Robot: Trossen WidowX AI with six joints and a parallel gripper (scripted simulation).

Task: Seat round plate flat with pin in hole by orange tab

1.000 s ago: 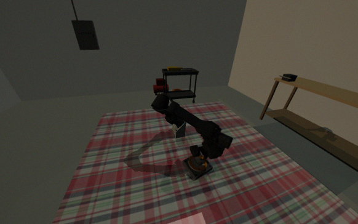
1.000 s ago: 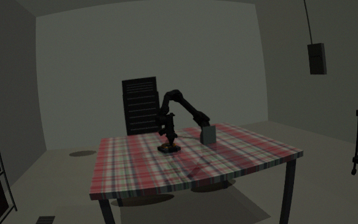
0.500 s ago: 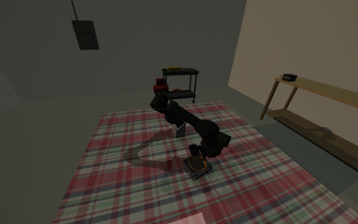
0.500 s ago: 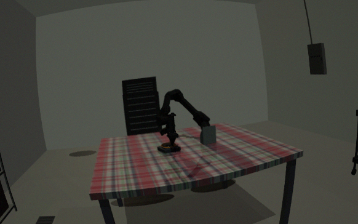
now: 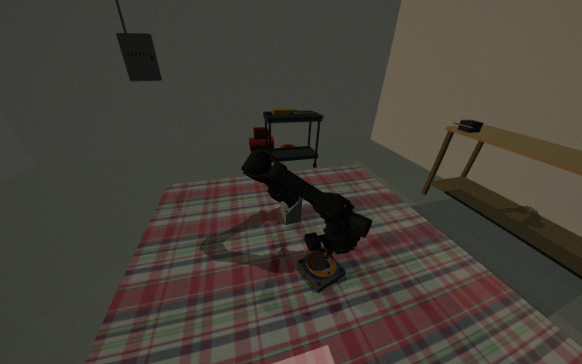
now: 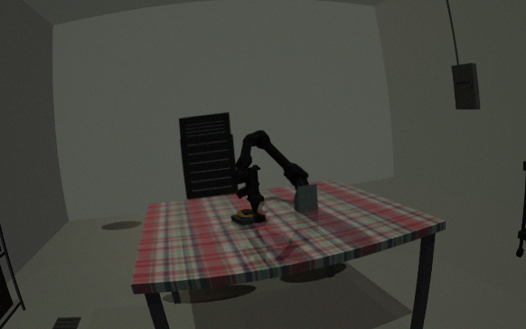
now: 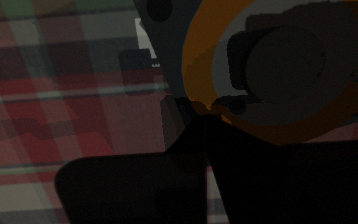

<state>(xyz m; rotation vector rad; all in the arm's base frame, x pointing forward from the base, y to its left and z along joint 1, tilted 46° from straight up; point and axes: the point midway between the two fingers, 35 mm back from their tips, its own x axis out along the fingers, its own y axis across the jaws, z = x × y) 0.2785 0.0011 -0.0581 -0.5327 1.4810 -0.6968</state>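
Now: gripper tip 20 mm short of the base, 40 mm to the left of it and 20 mm above it.
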